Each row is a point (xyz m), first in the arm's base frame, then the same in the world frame.
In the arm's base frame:
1: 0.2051 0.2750 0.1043
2: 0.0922 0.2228 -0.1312
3: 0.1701 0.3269 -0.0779
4: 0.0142 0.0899 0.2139
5: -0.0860 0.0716 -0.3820
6: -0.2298 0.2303 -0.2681
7: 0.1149 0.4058 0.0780
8: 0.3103 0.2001 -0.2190
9: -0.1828 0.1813 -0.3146
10: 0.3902 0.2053 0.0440
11: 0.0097 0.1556 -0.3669
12: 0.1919 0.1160 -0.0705
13: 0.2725 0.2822 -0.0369
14: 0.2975 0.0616 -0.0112
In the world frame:
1: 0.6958 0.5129 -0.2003
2: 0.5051 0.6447 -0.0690
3: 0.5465 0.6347 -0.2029
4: 0.8293 0.4941 0.0538
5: 0.3050 0.7669 0.1811
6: 0.4847 0.9247 0.1399
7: 0.7228 0.6661 -0.2420
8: 0.3482 0.5089 -0.1818
9: 0.4178 0.8782 0.1519
10: 0.5674 0.3616 -0.2583
11: 0.3018 0.7459 0.0546
12: 0.5110 0.4872 -0.0547
13: 0.5436 0.5206 -0.2365
14: 0.5224 0.3583 -0.0844

